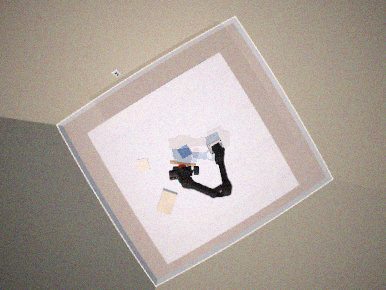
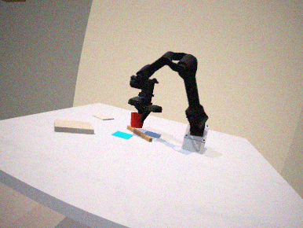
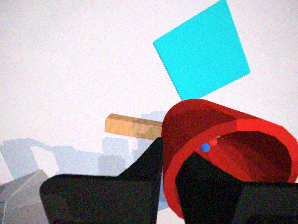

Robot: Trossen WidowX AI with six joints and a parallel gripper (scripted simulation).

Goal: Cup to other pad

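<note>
Right now my gripper tip is 7 cm short of the cyan pad, 3 cm to the right of it and 9 cm above it. The rest, counted from my gripper tip: red cup (3 cm ahead, 2 cm to the right); then beige tile (29 cm ahead, 21 cm to the right, 8 cm below); then wooden stick (1 cm ahead, 4 cm to the right, 8 cm below).
</note>
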